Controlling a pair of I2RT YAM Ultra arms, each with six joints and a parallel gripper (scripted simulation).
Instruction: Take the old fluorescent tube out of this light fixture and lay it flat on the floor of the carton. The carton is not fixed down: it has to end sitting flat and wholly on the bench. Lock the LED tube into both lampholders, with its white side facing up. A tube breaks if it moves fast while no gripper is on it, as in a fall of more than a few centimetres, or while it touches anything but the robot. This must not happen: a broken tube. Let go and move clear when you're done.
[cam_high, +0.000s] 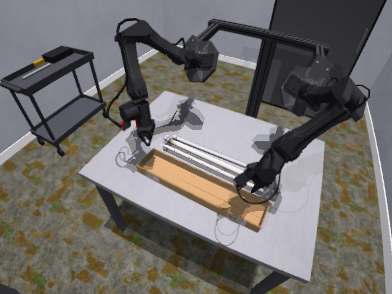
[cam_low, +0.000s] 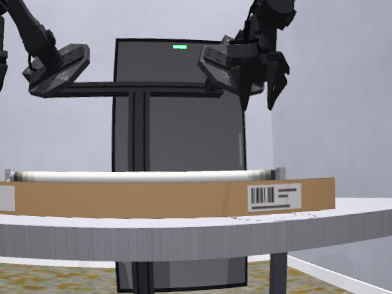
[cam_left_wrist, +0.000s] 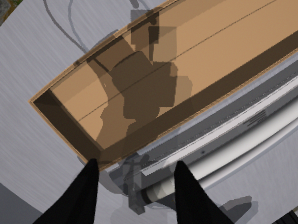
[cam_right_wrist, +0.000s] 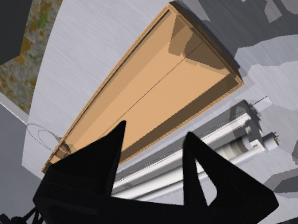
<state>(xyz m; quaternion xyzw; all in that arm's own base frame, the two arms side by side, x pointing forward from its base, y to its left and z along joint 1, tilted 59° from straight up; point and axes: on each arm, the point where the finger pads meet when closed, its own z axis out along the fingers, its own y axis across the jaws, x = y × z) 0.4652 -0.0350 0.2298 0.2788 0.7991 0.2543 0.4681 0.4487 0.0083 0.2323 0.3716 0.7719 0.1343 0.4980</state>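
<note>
My left gripper is now 160 mm past the old fluorescent tube, 210 mm to the left of it and 120 mm above it. Also, from my left hand: light fixture (160 mm behind, 210 mm to the right, 130 mm below); carton (10 mm behind, 220 mm to the right, 160 mm below); LED tube (260 mm behind, 220 mm to the right, 170 mm below).
</note>
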